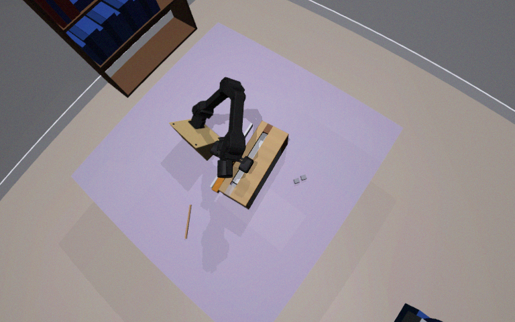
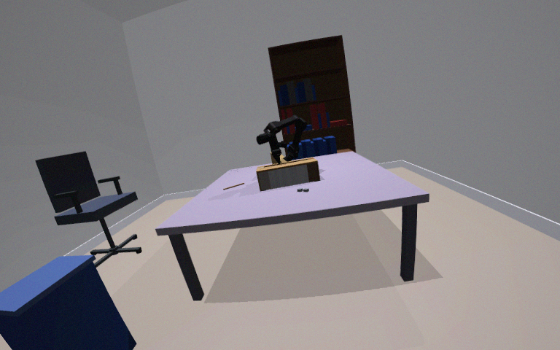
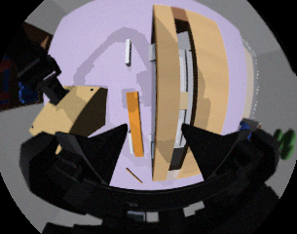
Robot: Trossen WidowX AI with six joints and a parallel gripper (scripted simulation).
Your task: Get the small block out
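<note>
The wooden box lies 2 cm ahead of my gripper tip, 5 cm to the left of it and 7 cm below it. From my gripper tip the other things lie so: orange bar: 3 cm behind, 6 cm to the right, 11 cm below; thin wooden stick: 1 cm ahead, 36 cm to the right, 13 cm below.
</note>
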